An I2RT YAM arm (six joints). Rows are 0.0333 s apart.
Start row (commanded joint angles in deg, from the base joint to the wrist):
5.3 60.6 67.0 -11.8 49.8 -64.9
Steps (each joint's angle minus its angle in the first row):
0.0 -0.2 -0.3 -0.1 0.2 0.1
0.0 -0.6 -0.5 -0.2 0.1 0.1
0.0 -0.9 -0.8 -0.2 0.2 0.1
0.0 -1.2 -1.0 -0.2 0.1 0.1
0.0 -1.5 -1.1 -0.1 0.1 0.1
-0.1 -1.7 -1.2 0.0 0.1 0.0
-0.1 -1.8 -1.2 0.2 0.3 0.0
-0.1 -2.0 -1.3 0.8 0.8 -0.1
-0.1 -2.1 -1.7 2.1 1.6 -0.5
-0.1 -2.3 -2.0 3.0 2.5 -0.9
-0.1 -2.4 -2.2 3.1 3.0 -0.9
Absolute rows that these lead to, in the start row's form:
5.3 60.4 66.7 -11.9 50.0 -64.8
5.3 60.0 66.5 -12.0 49.9 -64.8
5.3 59.7 66.2 -12.0 50.0 -64.8
5.3 59.4 66.0 -12.0 49.9 -64.8
5.3 59.1 65.9 -11.9 49.9 -64.8
5.2 58.9 65.8 -11.8 49.9 -64.9
5.2 58.8 65.8 -11.6 50.1 -64.9
5.2 58.6 65.7 -11.0 50.6 -65.0
5.2 58.5 65.3 -9.7 51.4 -65.4
5.2 58.3 65.0 -8.8 52.3 -65.8
5.2 58.2 64.8 -8.7 52.8 -65.8

